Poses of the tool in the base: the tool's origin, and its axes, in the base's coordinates. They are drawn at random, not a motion.
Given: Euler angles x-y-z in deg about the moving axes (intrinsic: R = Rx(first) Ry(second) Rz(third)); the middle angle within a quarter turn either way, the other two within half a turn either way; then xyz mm.
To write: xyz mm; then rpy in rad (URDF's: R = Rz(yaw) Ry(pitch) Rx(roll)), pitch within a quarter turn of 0, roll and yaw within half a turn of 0. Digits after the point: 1 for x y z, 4 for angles.
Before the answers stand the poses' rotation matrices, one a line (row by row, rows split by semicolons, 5 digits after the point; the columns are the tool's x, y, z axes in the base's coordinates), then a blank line. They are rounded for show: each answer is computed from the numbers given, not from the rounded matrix.
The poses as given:
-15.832, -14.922, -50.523, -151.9, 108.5, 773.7
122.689, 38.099, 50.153, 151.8, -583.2, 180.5
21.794, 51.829, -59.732, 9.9, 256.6, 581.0
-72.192, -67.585, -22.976, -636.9, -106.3, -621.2
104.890, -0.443, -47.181, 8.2, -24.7, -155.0
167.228, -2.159, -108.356, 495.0, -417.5, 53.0
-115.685, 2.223, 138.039, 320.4, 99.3, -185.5
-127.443, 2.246, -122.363, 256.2, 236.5, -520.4
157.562, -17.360, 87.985, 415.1, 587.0, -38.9
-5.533, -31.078, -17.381, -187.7, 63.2, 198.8
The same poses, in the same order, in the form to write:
0.61433 0.74585 -0.25750; -0.69794 0.66588 0.26362; 0.36808 0.01777 0.92962
0.50423 -0.60418 0.61702; -0.08192 -0.74474 -0.66230; 0.85968 0.28341 -0.42501
0.31151 0.53376 0.78617; -0.65482 0.72011 -0.22945; -0.68860 -0.44333 0.57384
0.35106 0.14884 -0.92445; 0.69095 0.62513 0.36304; 0.63194 -0.76620 0.11662
0.67966 0.73348 -0.00773; 0.18341 -0.18014 -0.96639; -0.71022 0.65540 -0.25696
-0.31470 0.94844 -0.03767; 0.92826 0.29922 -0.22091; -0.19825 -0.10449 -0.97457
-0.74304 -0.66812 0.03879; -0.26380 0.34567 0.90051; -0.61506 0.65888 -0.43310
-0.53487 0.84402 0.03919; 0.53019 0.29915 0.79335; 0.65788 0.44512 -0.60750
0.03356 -0.95386 -0.29837; -0.92773 0.08132 -0.36430; 0.37175 0.28904 -0.88219
0.81736 0.25585 -0.51620; -0.24983 0.96476 0.08258; 0.51914 0.06147 0.85247

-151.9, 108.5, 773.7, 0.0191, -0.3769, -0.8490
151.8, -583.2, 180.5, 2.5535, -1.0346, -0.1611
9.9, 256.6, 581.0, -0.6578, 0.7596, -1.1268
-636.9, -106.3, -621.2, -1.4198, -0.6840, 1.1007
8.2, -24.7, -155.0, 1.9444, 0.7898, 0.2636
495.0, -417.5, 53.0, -3.0348, 0.1996, 1.8977
320.4, 99.3, -185.5, 2.1523, 0.6625, -2.8004
256.2, 236.5, -520.4, 2.5093, -0.7180, 2.3606
415.1, 587.0, -38.9, 2.8250, -0.3809, -1.5346
-187.7, 63.2, 198.8, 0.0720, -0.5458, -0.2966

